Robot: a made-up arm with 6 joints.
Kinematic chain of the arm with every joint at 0, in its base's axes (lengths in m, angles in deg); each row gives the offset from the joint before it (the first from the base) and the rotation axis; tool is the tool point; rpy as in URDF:
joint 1: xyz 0 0 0.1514 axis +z
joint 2: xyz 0 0 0 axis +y
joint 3: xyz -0.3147 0 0.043 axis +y
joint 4: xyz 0.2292 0 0.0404 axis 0.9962 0 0.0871
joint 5: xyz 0 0 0 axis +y
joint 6: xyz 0.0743 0 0.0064 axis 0.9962 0 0.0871
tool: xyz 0 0 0 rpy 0 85 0
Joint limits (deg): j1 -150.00..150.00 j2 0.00..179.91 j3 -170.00..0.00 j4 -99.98..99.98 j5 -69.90..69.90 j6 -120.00..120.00
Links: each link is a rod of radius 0.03 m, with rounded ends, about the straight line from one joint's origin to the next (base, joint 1, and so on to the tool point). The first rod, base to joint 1, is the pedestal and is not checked.
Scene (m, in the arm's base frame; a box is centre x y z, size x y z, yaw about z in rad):
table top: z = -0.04
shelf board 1: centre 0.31 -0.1 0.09 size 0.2 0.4 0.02 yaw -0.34
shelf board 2: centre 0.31 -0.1 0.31 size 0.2 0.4 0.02 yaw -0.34
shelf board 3: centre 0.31 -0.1 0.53 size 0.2 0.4 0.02 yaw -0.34
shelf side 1: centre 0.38 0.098 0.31 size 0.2 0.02 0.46 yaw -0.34
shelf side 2: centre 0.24 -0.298 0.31 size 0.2 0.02 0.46 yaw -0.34
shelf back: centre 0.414 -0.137 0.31 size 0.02 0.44 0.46 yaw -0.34
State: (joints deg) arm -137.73 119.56 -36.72 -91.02 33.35 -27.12
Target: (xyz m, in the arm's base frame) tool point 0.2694 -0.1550 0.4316
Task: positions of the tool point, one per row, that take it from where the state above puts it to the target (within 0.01 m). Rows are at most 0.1 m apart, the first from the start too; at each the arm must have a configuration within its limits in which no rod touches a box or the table.
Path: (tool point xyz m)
1: -0.1859 -0.2155 0.1680
2: -0.1220 -0.2551 0.2167
3: -0.0496 -0.2679 0.2658
4: 0.0194 -0.2525 0.3134
5: 0.0739 -0.2131 0.3580
6: 0.1052 -0.1578 0.3979
7: 0.1087 -0.0981 0.4316
8: 0.1583 -0.1204 0.4417
9: 0.2125 -0.1398 0.4419
10: 0.2694 -0.1550 0.4316

